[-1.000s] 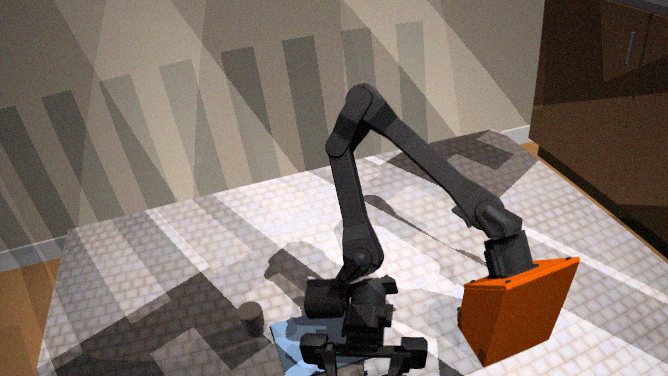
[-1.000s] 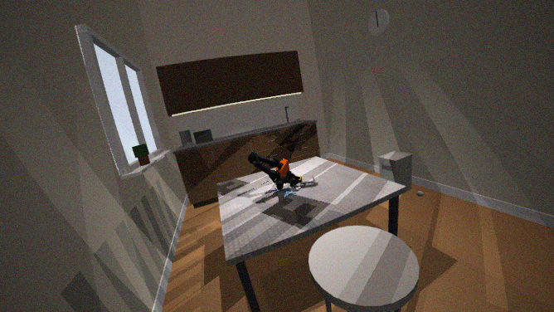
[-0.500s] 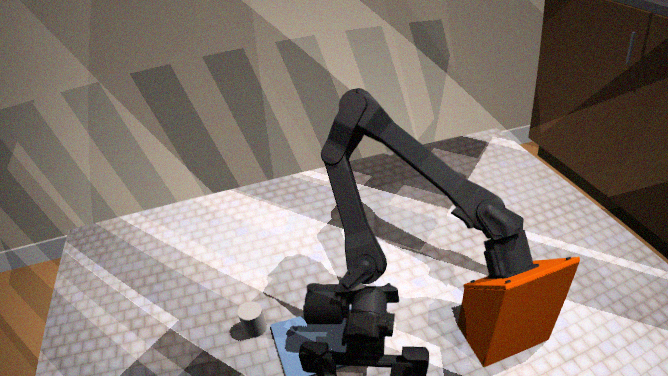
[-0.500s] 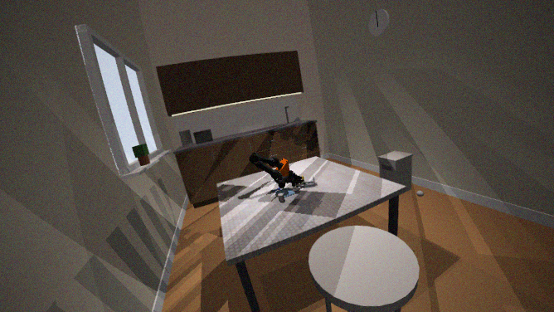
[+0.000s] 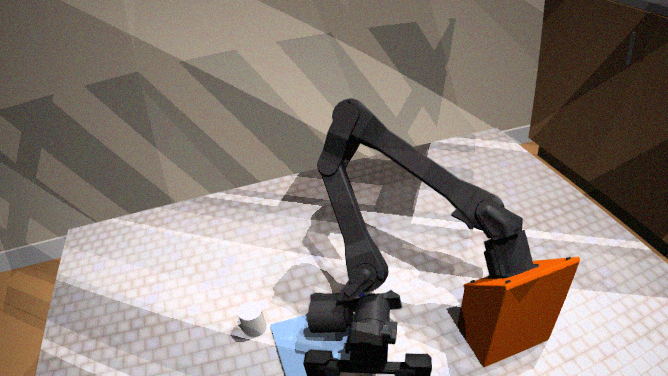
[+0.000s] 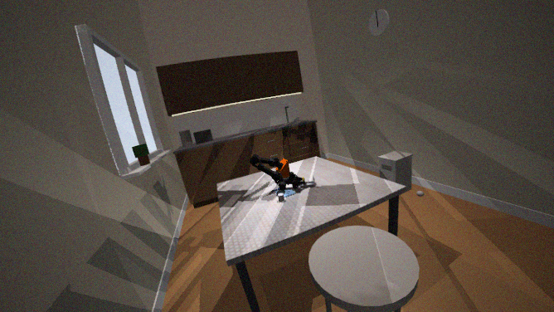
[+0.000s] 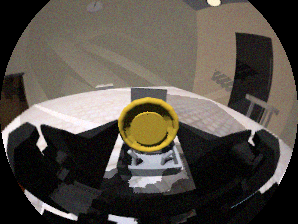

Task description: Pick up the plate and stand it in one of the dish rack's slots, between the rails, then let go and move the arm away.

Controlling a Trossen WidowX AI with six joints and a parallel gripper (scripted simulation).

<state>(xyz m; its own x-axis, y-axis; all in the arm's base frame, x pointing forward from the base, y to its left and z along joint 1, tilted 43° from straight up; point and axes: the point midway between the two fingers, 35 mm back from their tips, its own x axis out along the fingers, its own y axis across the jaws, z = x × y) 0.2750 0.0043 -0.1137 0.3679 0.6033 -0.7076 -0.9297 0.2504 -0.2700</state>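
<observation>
Now: the yellow plate 10 mm to the right of my gripper tip. Round my gripper tip: blue spoon (240 mm to the right, 80 mm behind, 50 mm below); dish rack (30 mm below, 20 mm to the left, 10 mm ahead); light blue mat (190 mm to the right, 50 mm below, 20 mm ahead).
</observation>
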